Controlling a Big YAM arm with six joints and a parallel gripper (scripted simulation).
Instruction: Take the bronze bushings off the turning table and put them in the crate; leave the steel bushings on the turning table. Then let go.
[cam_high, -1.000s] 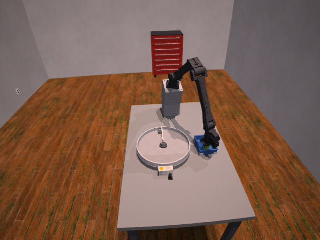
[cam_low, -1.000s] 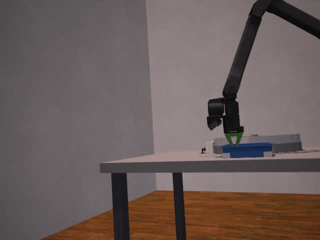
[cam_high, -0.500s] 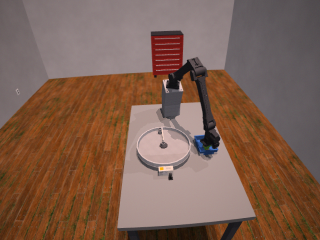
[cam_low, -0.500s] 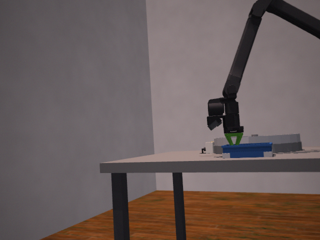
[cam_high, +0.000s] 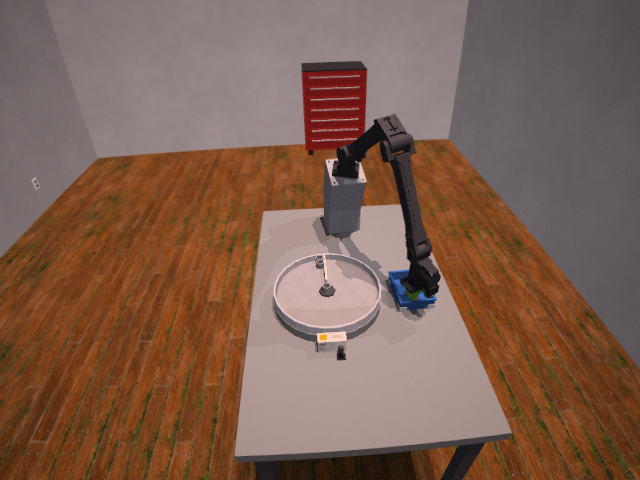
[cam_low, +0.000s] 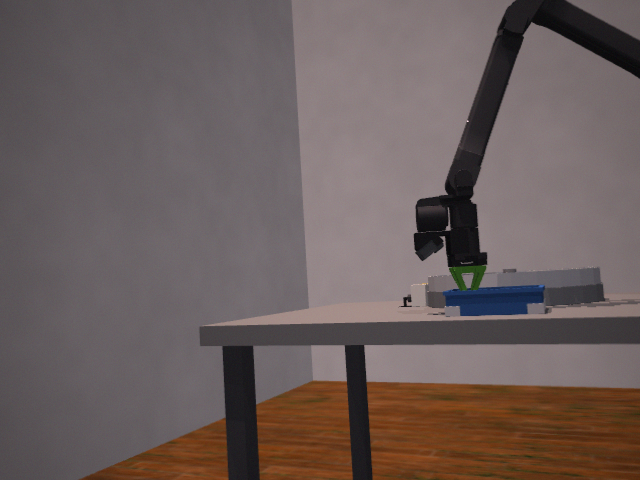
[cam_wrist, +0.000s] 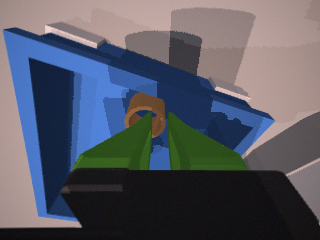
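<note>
Right now the blue crate is 60 mm behind my hand and 10 mm below it. The rest, counted from my hand: turning table (340 mm to the right, 20 mm ahead, 20 mm above).
</note>
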